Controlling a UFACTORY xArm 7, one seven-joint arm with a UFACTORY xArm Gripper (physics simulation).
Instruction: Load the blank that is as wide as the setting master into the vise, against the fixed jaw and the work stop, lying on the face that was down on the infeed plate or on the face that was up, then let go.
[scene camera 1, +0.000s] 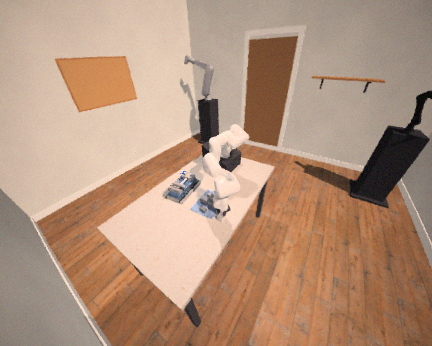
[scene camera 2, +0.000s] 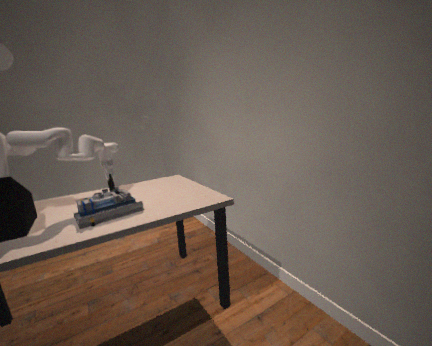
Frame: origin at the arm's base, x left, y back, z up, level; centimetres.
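Where they show: gripper, fingertip midpoint: (scene camera 1: 222, 214) (scene camera 2: 111, 188); arm's base, link origin: (scene camera 1: 223, 153).
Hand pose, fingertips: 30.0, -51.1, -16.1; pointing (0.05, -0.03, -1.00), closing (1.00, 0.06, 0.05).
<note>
Each offset is from my fingertips to the centre of the thing, as dx, dy, dz. Level surfaces: height alone.
The blue and grey vise @(-43.4, +6.6, +2.8) (scene camera 1: 181, 187) (scene camera 2: 106, 205) stands on the white table @(dz -2.1) (scene camera 1: 156, 247) (scene camera 2: 180, 195). To its right in scene camera 1 lies the blue infeed plate @(-14.7, +5.7, -1.7) (scene camera 1: 198, 208) with two grey blanks @(-19.0, +4.8, +0.5) (scene camera 1: 208, 197) @(-14.2, -3.4, -0.1) (scene camera 1: 203, 207) on it. My gripper (scene camera 1: 223, 213) (scene camera 2: 111, 185) points down at the plate's right front corner, close to the table. It is shut on a small grey blank @(+0.1, -1.4, -0.4) (scene camera 1: 219, 216). In scene camera 2 the gripper stands just behind the vise, and the vise hides the plate. The setting master is too small to make out.
The arm's dark base block (scene camera 1: 231, 160) sits at the table's far end. A black pedestal (scene camera 1: 208, 118) with a second grey arm stands on the floor behind it. The table's right edge runs close beside the gripper.
</note>
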